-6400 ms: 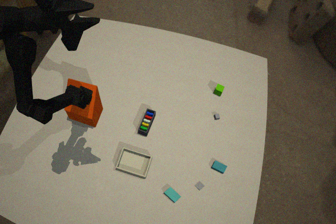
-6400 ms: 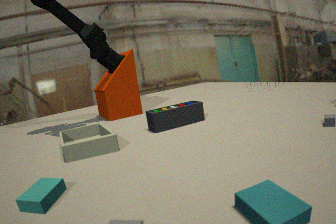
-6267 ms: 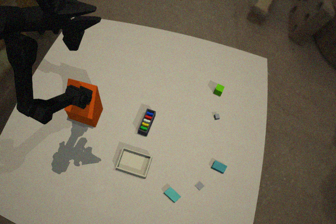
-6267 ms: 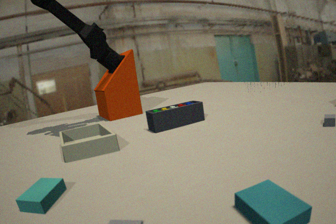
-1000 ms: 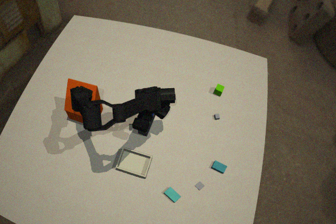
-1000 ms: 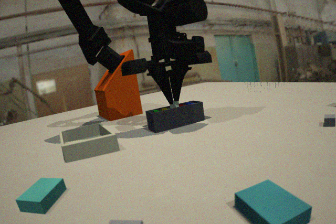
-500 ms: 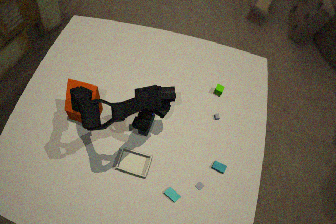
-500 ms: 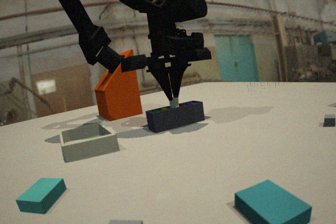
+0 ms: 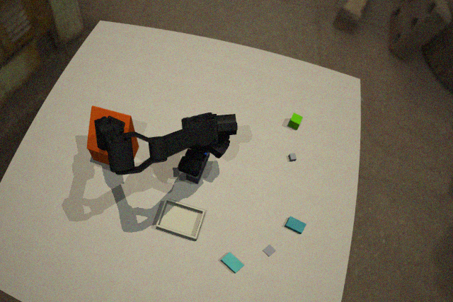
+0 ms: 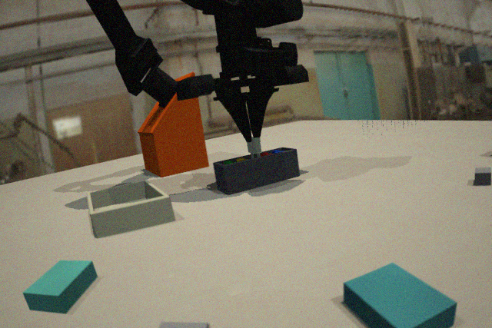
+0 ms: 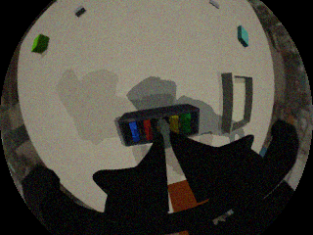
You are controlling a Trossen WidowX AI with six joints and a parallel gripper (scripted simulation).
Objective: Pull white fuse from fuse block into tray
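The yellow fuse is 40 mm below my gripper tip and 20 mm to the right of it. Also, from my gripper tip: green fuse: 40 mm to the right, 40 mm below; red fuse: 40 mm below, 20 mm to the left; white fuse: 10 mm below.
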